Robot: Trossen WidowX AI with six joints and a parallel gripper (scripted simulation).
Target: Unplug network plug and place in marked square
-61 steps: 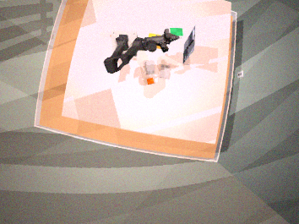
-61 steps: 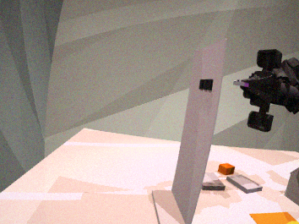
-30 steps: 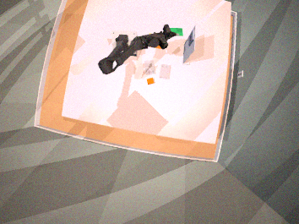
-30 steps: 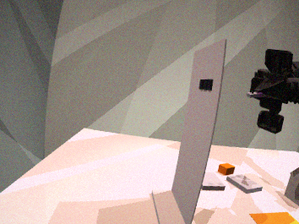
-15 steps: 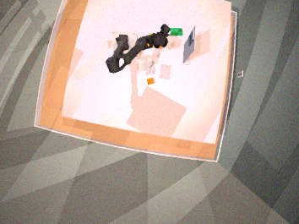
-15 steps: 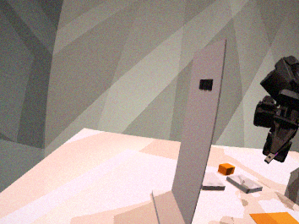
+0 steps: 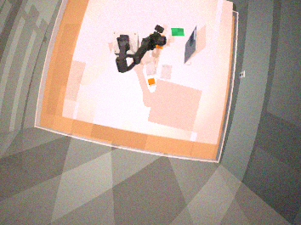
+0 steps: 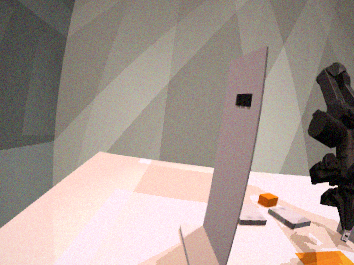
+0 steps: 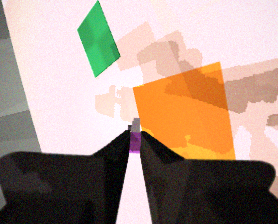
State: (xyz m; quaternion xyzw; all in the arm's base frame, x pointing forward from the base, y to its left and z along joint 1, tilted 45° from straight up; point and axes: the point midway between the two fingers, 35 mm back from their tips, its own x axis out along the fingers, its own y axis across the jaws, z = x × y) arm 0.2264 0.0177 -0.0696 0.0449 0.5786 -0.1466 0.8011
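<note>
My gripper tip is 90 mm above the orange marked square, 10 mm to the left of it and 10 mm past it. Also, from my gripper tip: green patch: 150 mm ahead, 100 mm to the left, 90 mm below; then upright panel: 230 mm ahead, 80 mm above, 70 mm to the right; then network plug: right at my gripper tip.
</note>
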